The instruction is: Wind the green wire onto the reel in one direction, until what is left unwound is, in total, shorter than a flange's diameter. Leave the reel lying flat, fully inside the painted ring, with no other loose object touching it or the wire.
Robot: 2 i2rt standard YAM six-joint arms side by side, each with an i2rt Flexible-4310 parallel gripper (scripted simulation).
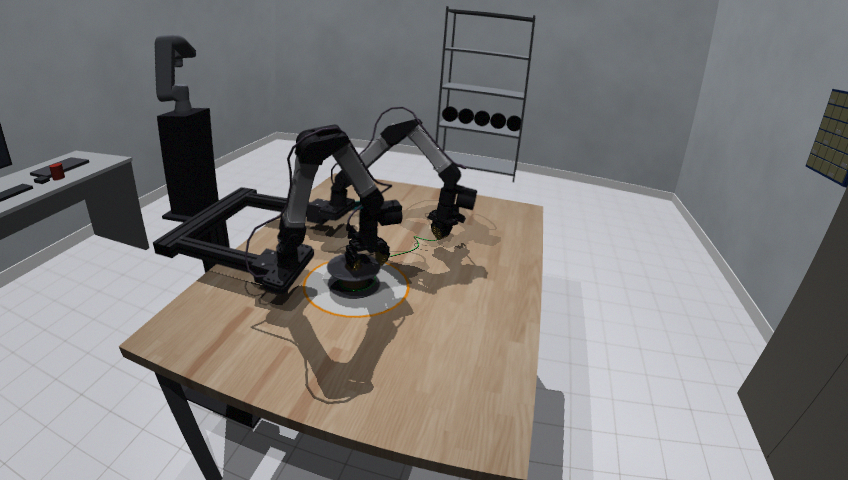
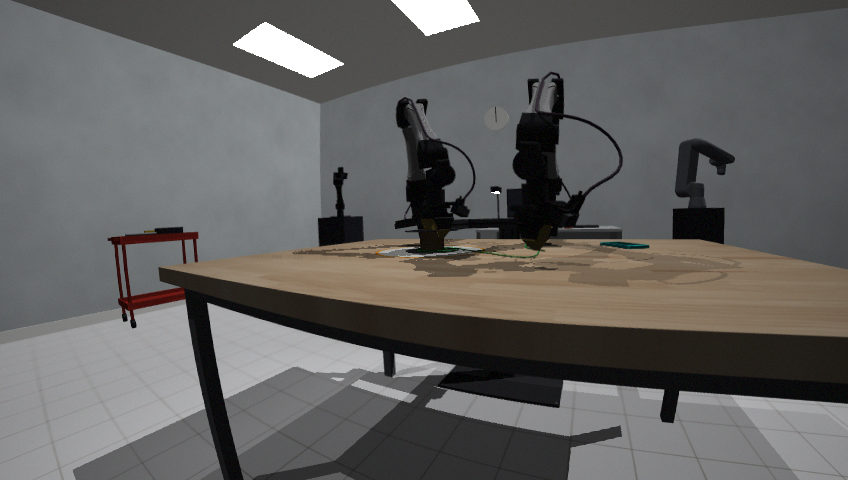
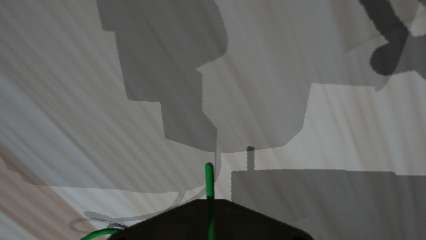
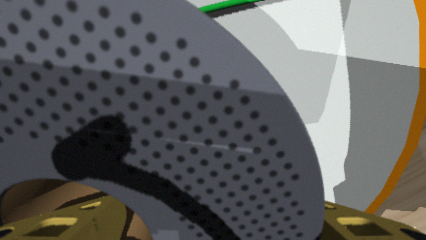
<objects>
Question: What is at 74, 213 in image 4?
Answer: My right gripper.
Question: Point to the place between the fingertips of my left gripper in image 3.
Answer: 210, 209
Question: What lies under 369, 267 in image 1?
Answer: A dark reel.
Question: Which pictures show my right gripper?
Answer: Image 1, image 2 and image 4 only.
</objects>
